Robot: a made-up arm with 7 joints. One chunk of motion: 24 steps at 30 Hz.
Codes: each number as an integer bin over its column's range. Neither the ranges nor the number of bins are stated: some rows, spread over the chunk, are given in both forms.
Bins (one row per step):
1: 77 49 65 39 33 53 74
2: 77 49 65 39 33 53 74
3: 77 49 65 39 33 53 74
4: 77 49 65 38 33 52 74
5: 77 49 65 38 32 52 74
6: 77 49 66 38 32 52 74
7: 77 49 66 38 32 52 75
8: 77 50 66 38 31 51 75
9: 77 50 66 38 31 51 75
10: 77 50 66 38 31 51 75
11: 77 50 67 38 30 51 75
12: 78 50 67 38 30 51 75
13: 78 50 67 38 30 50 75
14: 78 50 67 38 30 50 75
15: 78 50 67 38 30 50 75
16: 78 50 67 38 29 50 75
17: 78 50 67 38 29 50 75
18: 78 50 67 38 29 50 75
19: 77 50 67 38 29 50 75
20: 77 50 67 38 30 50 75
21: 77 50 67 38 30 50 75
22: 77 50 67 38 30 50 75
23: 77 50 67 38 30 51 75
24: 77 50 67 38 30 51 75
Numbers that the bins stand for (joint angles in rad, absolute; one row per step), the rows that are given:
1: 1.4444 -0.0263 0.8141 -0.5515 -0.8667 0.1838 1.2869
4: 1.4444 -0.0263 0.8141 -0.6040 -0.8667 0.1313 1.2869
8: 1.4444 0.0263 0.8667 -0.6040 -0.9717 0.0788 1.3394
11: 1.4444 0.0263 0.9192 -0.6040 -1.0242 0.0788 1.3394
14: 1.4970 0.0263 0.9192 -0.6040 -1.0242 0.0263 1.3394
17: 1.4970 0.0263 0.9192 -0.6040 -1.0768 0.0263 1.3394
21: 1.4444 0.0263 0.9192 -0.6040 -1.0242 0.0263 1.3394
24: 1.4444 0.0263 0.9192 -0.6040 -1.0242 0.0788 1.3394
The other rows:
2: 1.4444 -0.0263 0.8141 -0.5515 -0.8667 0.1838 1.2869
3: 1.4444 -0.0263 0.8141 -0.5515 -0.8667 0.1838 1.2869
5: 1.4444 -0.0263 0.8141 -0.6040 -0.9192 0.1313 1.2869
6: 1.4444 -0.0263 0.8667 -0.6040 -0.9192 0.1313 1.2869
7: 1.4444 -0.0263 0.8667 -0.6040 -0.9192 0.1313 1.3394
9: 1.4444 0.0263 0.8667 -0.6040 -0.9717 0.0788 1.3394
10: 1.4444 0.0263 0.8667 -0.6040 -0.9717 0.0788 1.3394
12: 1.4970 0.0263 0.9192 -0.6040 -1.0242 0.0788 1.3394
13: 1.4970 0.0263 0.9192 -0.6040 -1.0242 0.0263 1.3394
15: 1.4970 0.0263 0.9192 -0.6040 -1.0242 0.0263 1.3394
16: 1.4970 0.0263 0.9192 -0.6040 -1.0768 0.0263 1.3394
18: 1.4970 0.0263 0.9192 -0.6040 -1.0768 0.0263 1.3394
19: 1.4444 0.0263 0.9192 -0.6040 -1.0768 0.0263 1.3394
20: 1.4444 0.0263 0.9192 -0.6040 -1.0242 0.0263 1.3394
22: 1.4444 0.0263 0.9192 -0.6040 -1.0242 0.0263 1.3394
23: 1.4444 0.0263 0.9192 -0.6040 -1.0242 0.0788 1.3394

